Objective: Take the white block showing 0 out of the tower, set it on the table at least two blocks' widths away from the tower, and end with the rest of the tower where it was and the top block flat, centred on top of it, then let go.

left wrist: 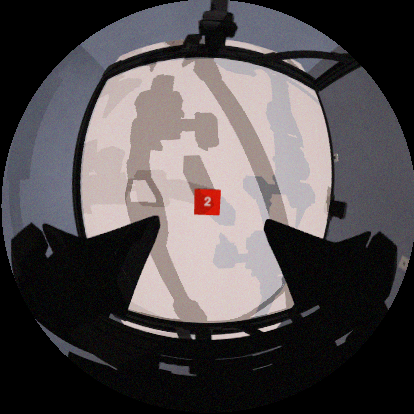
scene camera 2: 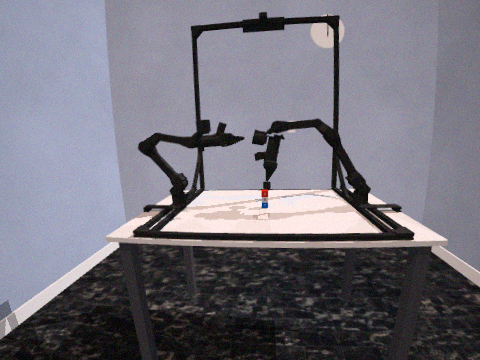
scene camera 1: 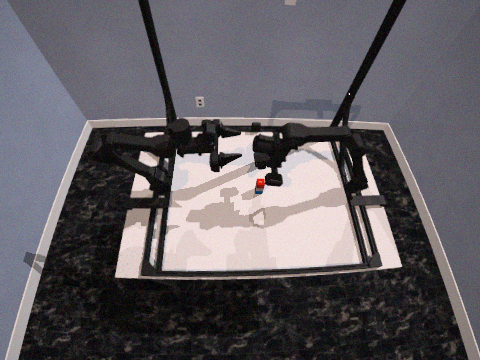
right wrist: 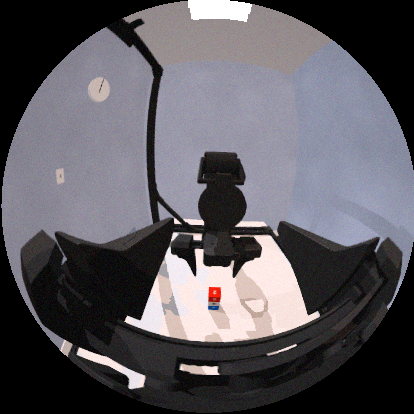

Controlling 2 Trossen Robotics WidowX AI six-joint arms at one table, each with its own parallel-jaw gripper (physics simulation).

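Frame: origin at the left arm's base, x ahead, y left, z up, level; millimetres.
Where they show: left gripper, fingertip midpoint: [left wrist: 213, 223] [scene camera 2: 266, 179] [scene camera 1: 264, 174] [right wrist: 213, 276]; right gripper, fingertip midpoint: [scene camera 2: 243, 138] [scene camera 1: 241, 143] [right wrist: 228, 224]; left arm's base at its link origin: [left wrist: 202, 330] [scene camera 2: 360, 202] [scene camera 1: 352, 187]; right arm's base at its link origin: [left wrist: 214, 48] [scene camera 2: 179, 203] [scene camera 1: 161, 188].
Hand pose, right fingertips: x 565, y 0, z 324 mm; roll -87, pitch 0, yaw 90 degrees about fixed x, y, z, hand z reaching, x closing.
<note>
Things, the pixels of their top centre, and the offset from my right fingertips. "pt": a spot on its surface instead. Level surfaces: height alone.
- red block marked 2 at its top centre: [left wrist: 206, 201] [right wrist: 214, 291] [scene camera 1: 260, 181] [scene camera 2: 264, 190] dx -97, dy +3, dz -257 mm
- white block at its top centre: [right wrist: 213, 296] [scene camera 2: 264, 196] dx -97, dy +3, dz -286 mm
- blue block at its top centre: [right wrist: 213, 300] [scene camera 1: 259, 188] [scene camera 2: 264, 201] dx -97, dy +3, dz -314 mm
- white table at its surface level: dz -343 mm
- black frame at a spot on its surface: [scene camera 2: 270, 236] pt dx -118, dy +380, dz -326 mm
- small black box at a spot on its surface: [left wrist: 338, 209] [scene camera 1: 256, 127] [scene camera 2: 266, 184] pt dx -107, dy -357, dz -304 mm
The tower stands upright: a red block marked 2 [scene camera 1: 260, 183] [scene camera 2: 265, 193] [left wrist: 207, 202] [right wrist: 214, 291] on top, the white block [scene camera 2: 265, 199] [right wrist: 214, 303] in the middle, and a blue block [scene camera 1: 258, 191] [scene camera 2: 265, 205] [right wrist: 213, 308] at the bottom. In the left wrist view the red block hides the two lower ones. My left gripper [scene camera 1: 272, 172] [scene camera 2: 268, 179] [left wrist: 213, 223] [right wrist: 213, 276] is open and empty, pointing down above the tower, its fingertips apart from the blocks. My right gripper [scene camera 1: 240, 144] [scene camera 2: 243, 138] is open and empty, held level, higher and left of the tower in the scene views.
The tower stands on the white table [scene camera 1: 310, 240] [scene camera 2: 320, 225], inside a black frame [scene camera 1: 260, 273] [scene camera 2: 270, 236] along the table's edges. Black uprights [scene camera 1: 157, 55] [scene camera 2: 336, 85] rise at the back. A small black box [scene camera 1: 256, 126] [scene camera 2: 266, 185] [left wrist: 338, 209] sits at the back edge. Arm shadows cross the table.
</note>
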